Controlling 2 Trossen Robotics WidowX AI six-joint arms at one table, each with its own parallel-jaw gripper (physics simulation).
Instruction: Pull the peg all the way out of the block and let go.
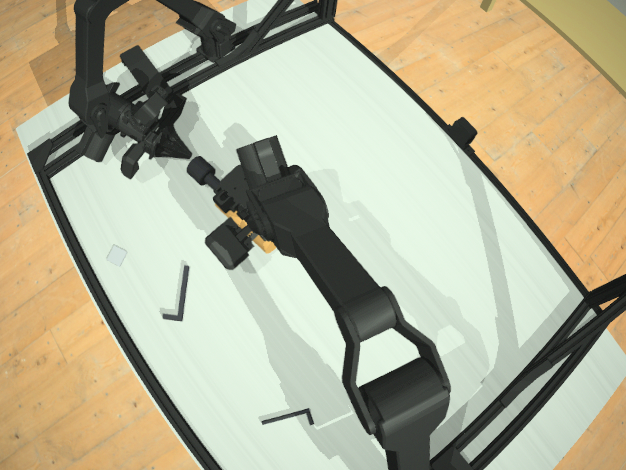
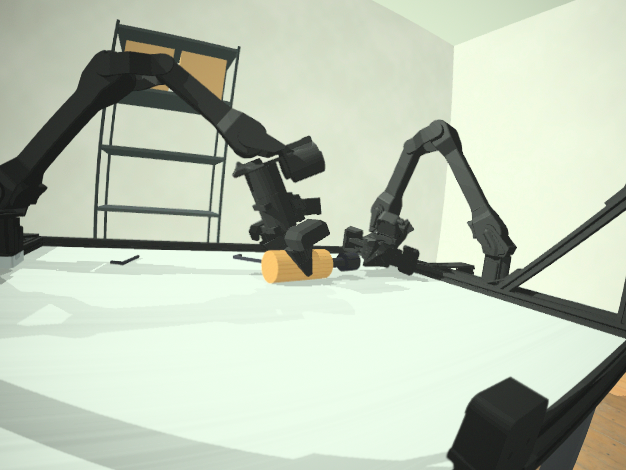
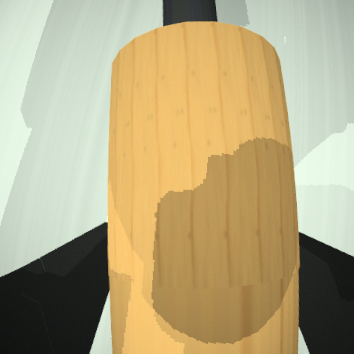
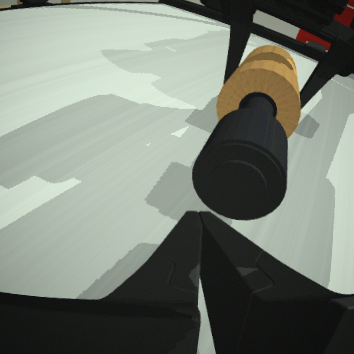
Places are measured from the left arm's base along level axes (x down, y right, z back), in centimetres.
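Pixels of known places: left gripper, fingertip midpoint: [image 2: 300, 272] [image 3: 197, 237]; right gripper, fingertip midpoint: [image 1: 191, 156] [image 2: 364, 264] [image 4: 196, 222]; right arm's base, origin of the base link: [image 1: 215, 49] [image 2: 493, 282].
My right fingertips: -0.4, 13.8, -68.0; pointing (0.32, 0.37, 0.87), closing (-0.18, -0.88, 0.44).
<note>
Behind a point stands the place of what it marks, as x, y, z.
The block, an orange wooden cylinder [image 1: 266, 246] @(-2.4, 12.8, -45.0) [image 2: 275, 266] @(-1.4, 17.2, -45.2) [image 3: 200, 100] @(-3.8, 13.9, -54.8) [image 4: 229, 100] @(-0.9, 16.0, -57.3), lies on its side. My left gripper [image 1: 247, 228] @(0.4, 14.7, -51.7) [image 2: 307, 263] @(0.4, 14.7, -51.7) [image 3: 197, 237] @(0.4, 14.7, -51.7) is shut on it, one finger on each side. The black peg [image 1: 201, 169] @(-3.0, 13.1, -63.0) [image 2: 348, 260] @(-1.8, 15.2, -62.3) [image 3: 190, 10] @(-2.0, 13.7, -59.0) [image 4: 240, 175] @(-1.8, 13.2, -66.1) has a thick round head and a thinner shaft that enters the block's end face; the shaft's depth inside is hidden. My right gripper [image 1: 190, 155] @(-0.4, 13.8, -68.0) [image 2: 366, 262] @(-0.4, 13.8, -68.0) [image 4: 196, 222] @(-0.4, 13.8, -68.0) is shut and empty, its fingertips together just beyond the peg's head.
Two black L-shaped pieces [image 1: 184, 293] @(1.1, -2.1, -48.7) [image 1: 285, 416] @(1.3, -2.9, -22.9) and a small pale square [image 1: 116, 254] @(1.6, -7.8, -62.6) lie on the white table. A black frame [image 1: 96, 288] @(0.0, -14.2, -59.2) runs along the table edges. A shelf unit [image 2: 161, 154] stands behind the table.
</note>
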